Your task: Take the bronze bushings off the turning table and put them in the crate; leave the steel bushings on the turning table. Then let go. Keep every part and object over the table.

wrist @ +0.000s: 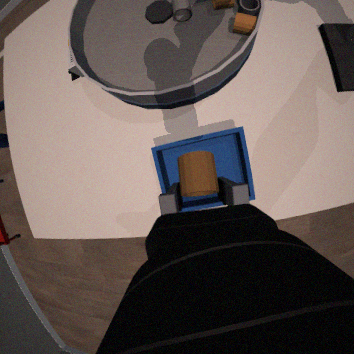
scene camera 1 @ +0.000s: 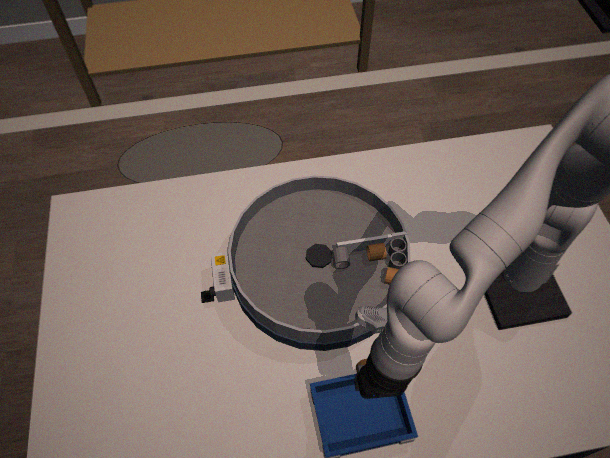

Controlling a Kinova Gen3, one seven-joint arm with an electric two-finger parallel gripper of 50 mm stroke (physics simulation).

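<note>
My gripper [wrist: 198, 189] is shut on a bronze bushing [scene camera 1: 361, 367] [wrist: 198, 172] and holds it over the blue crate [scene camera 1: 365, 420] [wrist: 231, 156]; its height above the crate floor is hard to tell. In the scene view the arm hides the fingertips. On the turning table [scene camera 1: 280, 240] [wrist: 120, 55] lie a bronze bushing [scene camera 1: 376, 251] [wrist: 223, 3] and another bronze bushing [scene camera 1: 390, 275] [wrist: 245, 23], partly hidden by the arm in the scene view. A steel bushing [scene camera 1: 341, 258] [wrist: 182, 11] is near the hub, and two upright steel bushings [scene camera 1: 398, 244] [scene camera 1: 398, 258] are by the right wall.
The turning table's raised wall [scene camera 1: 285, 327] [wrist: 150, 99] stands between its surface and the crate. A thin bar [scene camera 1: 367, 239] crosses from near the dark hub [scene camera 1: 318, 255] [wrist: 159, 11] to the right wall. A small sensor box [scene camera 1: 222, 281] stands at the left. The arm's black base [scene camera 1: 530, 305] [wrist: 341, 57] is at the right.
</note>
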